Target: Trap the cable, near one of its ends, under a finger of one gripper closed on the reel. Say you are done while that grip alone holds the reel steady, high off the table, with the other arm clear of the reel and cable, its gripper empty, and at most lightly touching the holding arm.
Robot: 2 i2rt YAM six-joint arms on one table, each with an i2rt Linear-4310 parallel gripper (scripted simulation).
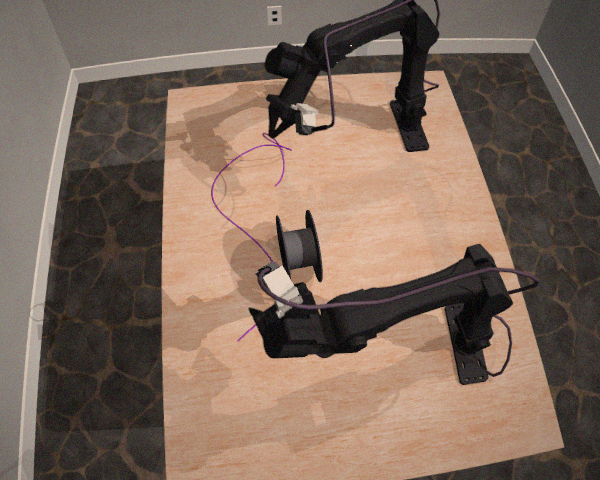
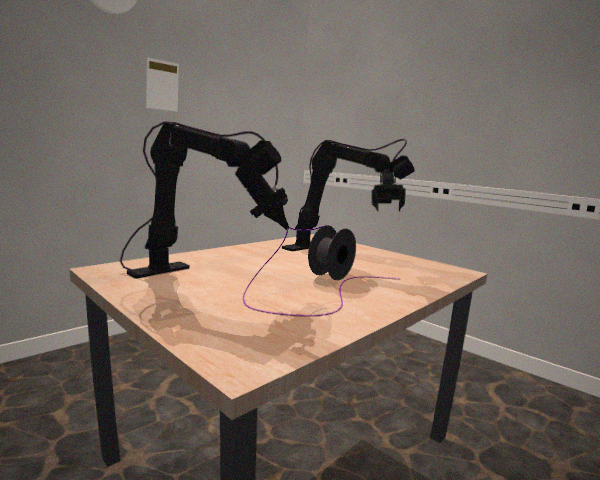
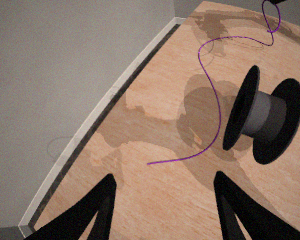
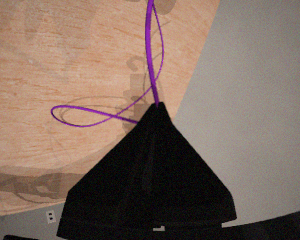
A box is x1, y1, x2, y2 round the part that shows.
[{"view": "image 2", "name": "my right gripper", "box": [247, 176, 288, 229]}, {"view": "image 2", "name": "black reel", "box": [308, 225, 355, 279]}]
